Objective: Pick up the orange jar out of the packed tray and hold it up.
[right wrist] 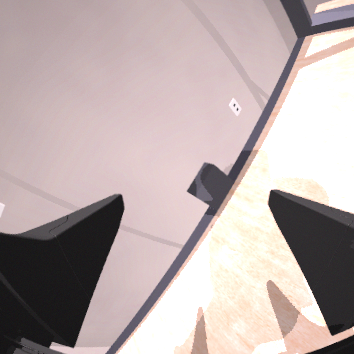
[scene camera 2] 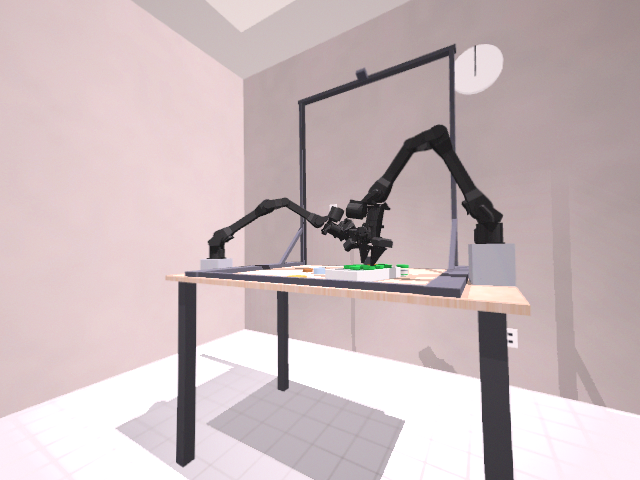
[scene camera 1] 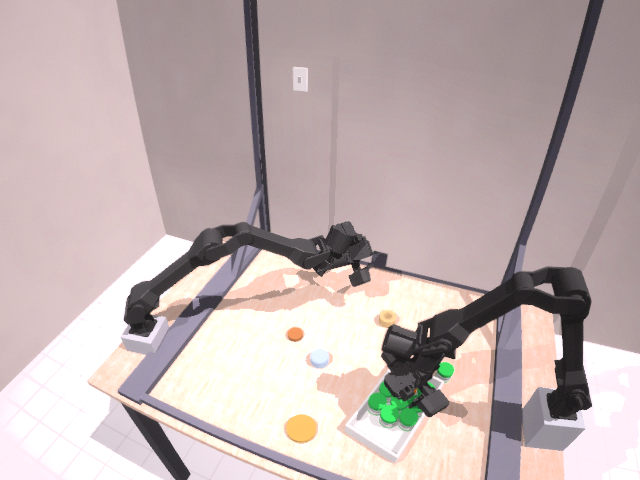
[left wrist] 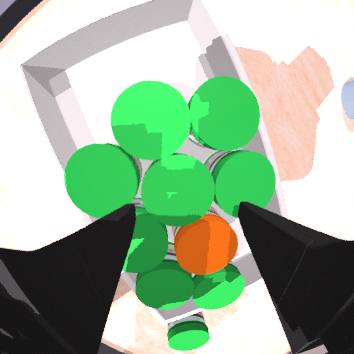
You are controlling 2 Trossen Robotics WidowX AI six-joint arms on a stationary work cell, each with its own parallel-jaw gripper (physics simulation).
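Places are measured from the left arm's base along level axes (x ahead, y up, z right), in metres.
Pixels of known places: left gripper, fingertip midpoint: (scene camera 2: 367, 264) (left wrist: 187, 209); right gripper, fingertip midpoint: (right wrist: 196, 199); left arm's base, origin of the base link: (scene camera 2: 489, 243) (scene camera 1: 561, 406); right arm's base, origin of the base link: (scene camera 2: 216, 258) (scene camera 1: 143, 326).
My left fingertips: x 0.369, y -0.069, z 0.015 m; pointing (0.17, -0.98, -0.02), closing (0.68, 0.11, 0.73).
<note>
For each thing: its top centre in the pictures, then the offset to it from my left fingertips.
- orange jar, middle of its top: (left wrist: 207, 249) (scene camera 1: 408, 386) dy -0.002, dx -0.013, dz +0.032 m
- white tray, middle of its top: (left wrist: 178, 181) (scene camera 1: 397, 402) (scene camera 2: 363, 268) dy -0.011, dx +0.008, dz -0.013 m
- green-lidded jar, middle of its top: (left wrist: 188, 340) (scene camera 1: 446, 368) (scene camera 2: 402, 264) dy -0.006, dx -0.109, dz +0.108 m
- tan ring, middle of its top: (scene camera 1: 388, 315) dy -0.023, dx +0.062, dz +0.280 m
- red-orange disc, middle of its top: (scene camera 1: 295, 333) dy -0.036, dx +0.314, dz +0.166 m
- light blue disc, middle of its top: (scene camera 1: 319, 355) dy -0.024, dx +0.226, dz +0.095 m
- amber disc, middle of its top: (scene camera 1: 301, 427) dy -0.036, dx +0.222, dz -0.114 m
The orange jar (left wrist: 206, 245) (scene camera 1: 415, 391) stands in the white tray (left wrist: 115, 32) (scene camera 1: 372, 444) (scene camera 2: 356, 275), packed among several green-lidded jars (left wrist: 177, 190) (scene camera 1: 389, 414). My left gripper (left wrist: 187, 209) (scene camera 2: 368, 262) is open and empty, pointing down over the tray. In the left wrist view the orange lid shows below the line of the fingertips, nearer the finger at the right of the picture. In scene camera 1 the gripper hides most of the orange jar. My right gripper (right wrist: 196, 199) is open and empty, high near the back of the table.
Another green-lidded jar (scene camera 1: 445, 369) (left wrist: 188, 336) (scene camera 2: 403, 269) stands outside the tray, by its far end. A tan ring (scene camera 1: 387, 324), a red-orange disc (scene camera 1: 295, 333), a light blue disc (scene camera 1: 319, 358) (left wrist: 349, 100) and an amber disc (scene camera 1: 301, 428) lie on the table. Dark frame bars edge the table.
</note>
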